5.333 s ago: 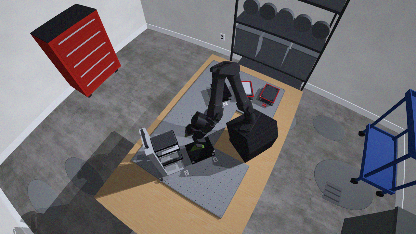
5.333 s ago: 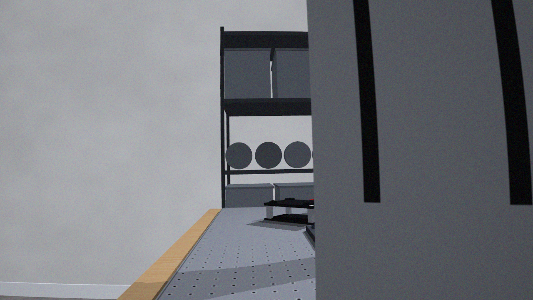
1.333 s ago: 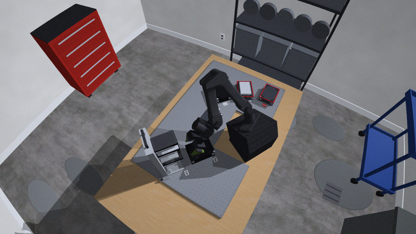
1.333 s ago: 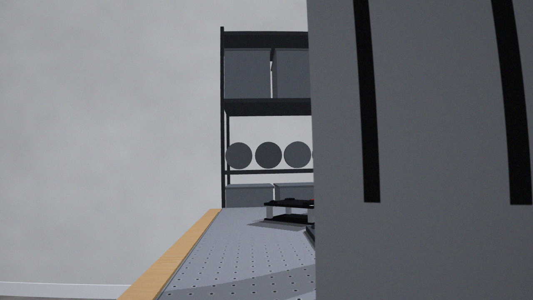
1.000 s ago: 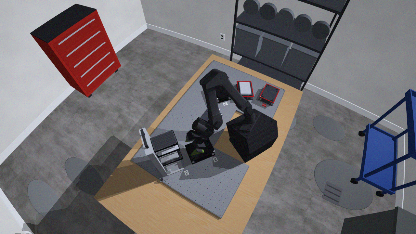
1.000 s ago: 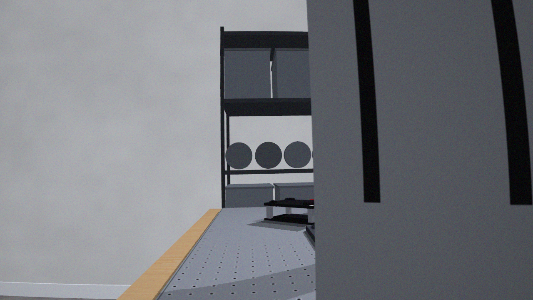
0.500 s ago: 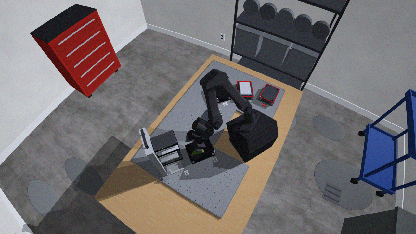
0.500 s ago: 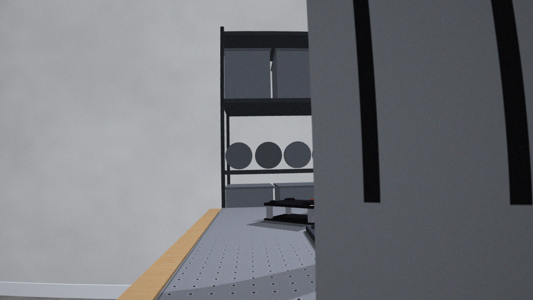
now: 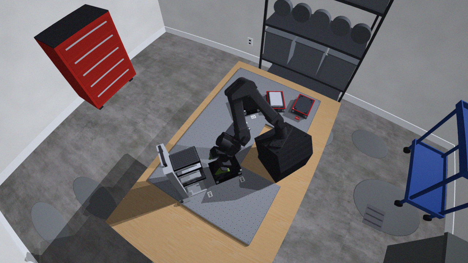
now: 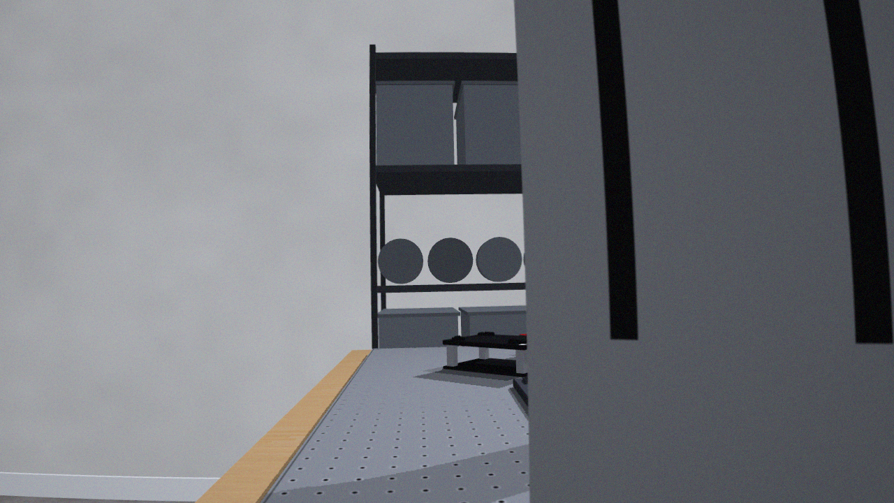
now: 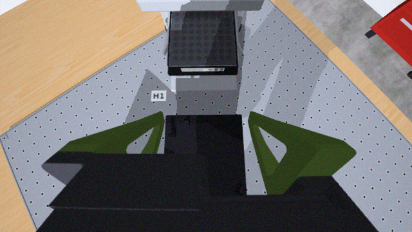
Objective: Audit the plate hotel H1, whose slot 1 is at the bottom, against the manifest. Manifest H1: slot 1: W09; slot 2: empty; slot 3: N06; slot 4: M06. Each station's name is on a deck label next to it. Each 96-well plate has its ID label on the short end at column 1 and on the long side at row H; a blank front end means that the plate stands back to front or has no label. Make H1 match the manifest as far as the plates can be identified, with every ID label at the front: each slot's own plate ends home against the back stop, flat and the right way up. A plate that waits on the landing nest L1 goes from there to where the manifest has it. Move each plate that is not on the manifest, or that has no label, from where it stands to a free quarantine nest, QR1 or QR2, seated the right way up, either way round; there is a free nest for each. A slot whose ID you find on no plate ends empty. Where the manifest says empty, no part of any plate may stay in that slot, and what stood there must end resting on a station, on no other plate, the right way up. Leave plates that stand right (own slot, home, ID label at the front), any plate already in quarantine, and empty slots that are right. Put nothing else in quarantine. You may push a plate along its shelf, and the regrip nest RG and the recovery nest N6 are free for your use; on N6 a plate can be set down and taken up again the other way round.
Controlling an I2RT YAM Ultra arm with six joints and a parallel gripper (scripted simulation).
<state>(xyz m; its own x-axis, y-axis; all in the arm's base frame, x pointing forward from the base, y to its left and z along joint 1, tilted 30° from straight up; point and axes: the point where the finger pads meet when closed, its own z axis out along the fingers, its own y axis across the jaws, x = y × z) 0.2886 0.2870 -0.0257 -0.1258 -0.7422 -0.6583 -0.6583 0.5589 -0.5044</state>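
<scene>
The grey hotel wall is 150 mm to the left of my hand, 130 mm ahead of it and 70 mm above it. The rest, counted from my hand: white plate 660 mm to the right, 150 mm behind, 70 mm below; then RG deck label 160 mm behind, 120 mm below, 40 mm to the right; then H1 deck label 120 mm to the left, 120 mm below, 30 mm behind.
</scene>
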